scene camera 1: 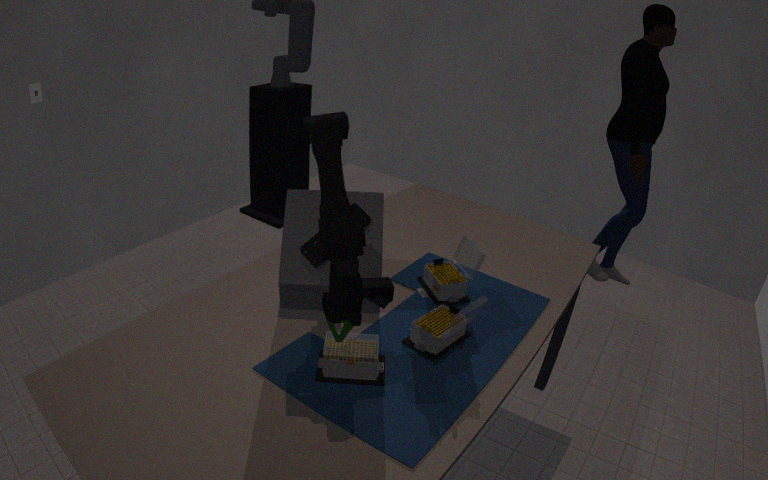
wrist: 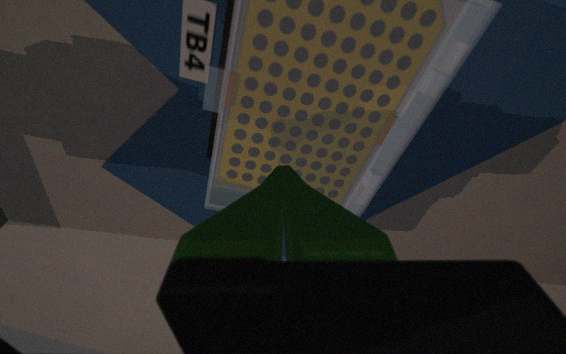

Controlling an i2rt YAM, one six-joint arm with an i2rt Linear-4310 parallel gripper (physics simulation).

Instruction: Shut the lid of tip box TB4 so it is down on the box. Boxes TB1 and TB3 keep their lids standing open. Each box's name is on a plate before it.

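Frame: origin at the arm's base, x left, y back, z up, level; millimetres.
Seen in the pictures: gripper, fingertip midpoint: (scene camera 1: 339, 341) (wrist: 283, 176).
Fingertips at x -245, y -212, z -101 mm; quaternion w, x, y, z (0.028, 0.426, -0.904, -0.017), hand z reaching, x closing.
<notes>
Pixels of each thing's top centre, then the offset from my fingertips to it. "pt": a spot on its surface instead. Level surfaces: height alone.
- Tip box TB4 at its top centre: (wrist: 292, 123) (scene camera 1: 351, 341) dx +20, dy -21, dz +0 mm
- blue mat at its surface level: dz -77 mm
- table at its surface level: dz -80 mm
- nearer open lid at a spot on its surface: (scene camera 1: 474, 306) pt dx +231, dy -212, dz +66 mm
- farther open lid at a spot on its surface: (scene camera 1: 471, 257) pt dx +509, dy -75, dz +28 mm
Tip box TB4 (scene camera 1: 351, 370) (wrist: 316, 80) stands at the left of the blue mat, its name plate (wrist: 198, 41) readable in the wrist view. Its clear lid (wrist: 212, 89) appears down over the yellow tip rack; whether it is fully flush I cannot tell. My gripper (scene camera 1: 339, 339) (wrist: 283, 176) is shut and empty, its green fingertips at or just above one end of the box top; contact is unclear. Two other tip boxes, a nearer one (scene camera 1: 434, 335) and a farther one (scene camera 1: 451, 289), have their clear lids standing open. Their name plates cannot be read.
The blue mat (scene camera 1: 416, 435) lies on the table (scene camera 1: 141, 362). A grey block (scene camera 1: 295, 237) stands behind my arm. The nearer open lid (scene camera 1: 474, 306) and farther open lid (scene camera 1: 471, 257) lean up at the right. A person (scene camera 1: 641, 96) stands beyond the table.
</notes>
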